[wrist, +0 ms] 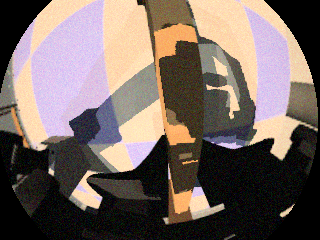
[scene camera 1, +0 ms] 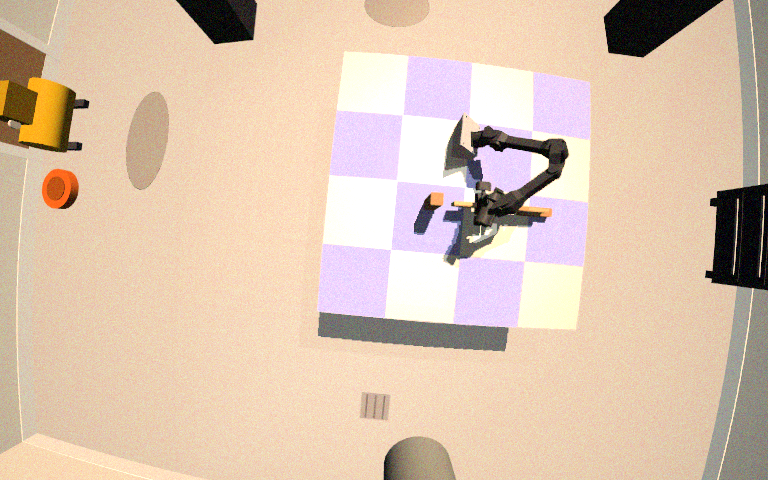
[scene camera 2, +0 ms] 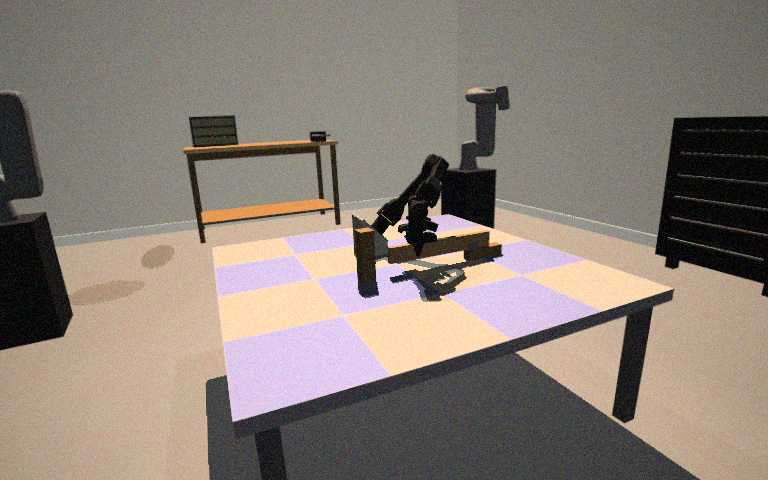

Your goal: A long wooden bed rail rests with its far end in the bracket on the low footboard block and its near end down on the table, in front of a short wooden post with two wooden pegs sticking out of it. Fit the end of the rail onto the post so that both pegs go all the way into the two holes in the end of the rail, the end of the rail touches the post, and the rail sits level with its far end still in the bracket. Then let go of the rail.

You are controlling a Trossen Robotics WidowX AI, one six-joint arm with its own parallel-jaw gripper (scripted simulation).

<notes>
The gripper (scene camera 2: 416, 255) holds a wooden rail (scene camera 2: 400, 253).
The gripper is seen too in the wrist view (wrist: 173, 136).
</notes>
